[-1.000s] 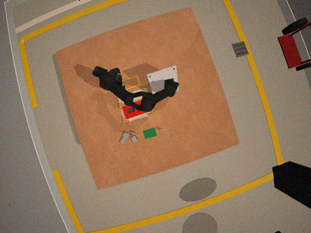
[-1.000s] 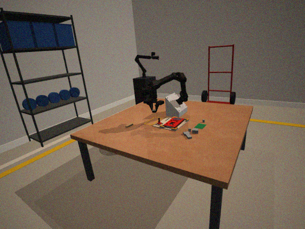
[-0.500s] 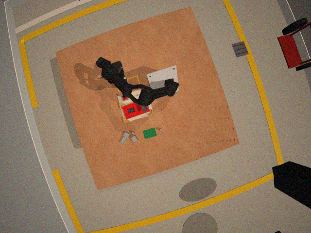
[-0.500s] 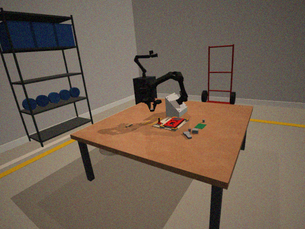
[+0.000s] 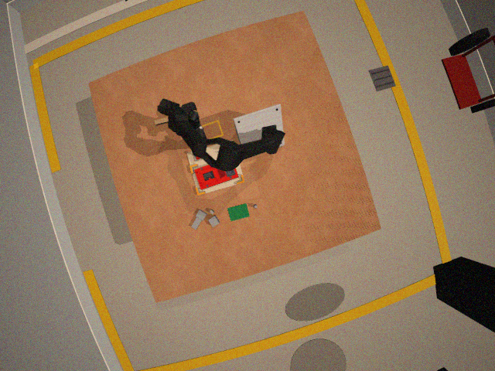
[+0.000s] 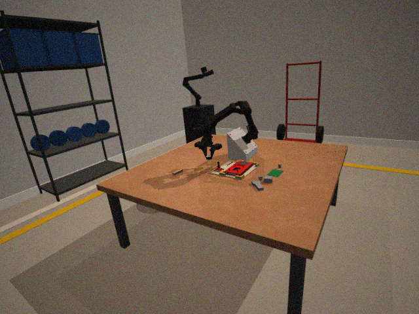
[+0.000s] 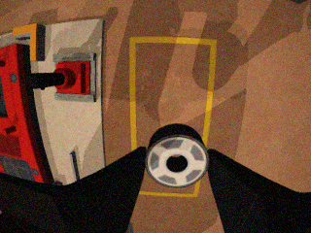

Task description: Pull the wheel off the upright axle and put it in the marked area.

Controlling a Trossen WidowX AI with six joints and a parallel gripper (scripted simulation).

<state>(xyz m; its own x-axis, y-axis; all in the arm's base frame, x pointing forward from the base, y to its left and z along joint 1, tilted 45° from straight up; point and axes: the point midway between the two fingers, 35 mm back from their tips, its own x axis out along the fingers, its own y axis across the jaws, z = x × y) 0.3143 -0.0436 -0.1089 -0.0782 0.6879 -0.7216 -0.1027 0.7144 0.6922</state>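
Right now my gripper tip is right at the wheel. The rest, counted from my gripper tip: dark upright axle (11 cm to the left, 4 cm ahead, 3 cm below); wooden block (19 cm ahead, 12 cm to the right, 5 cm below); green tile (44 cm to the left, 9 cm behind, 6 cm below).
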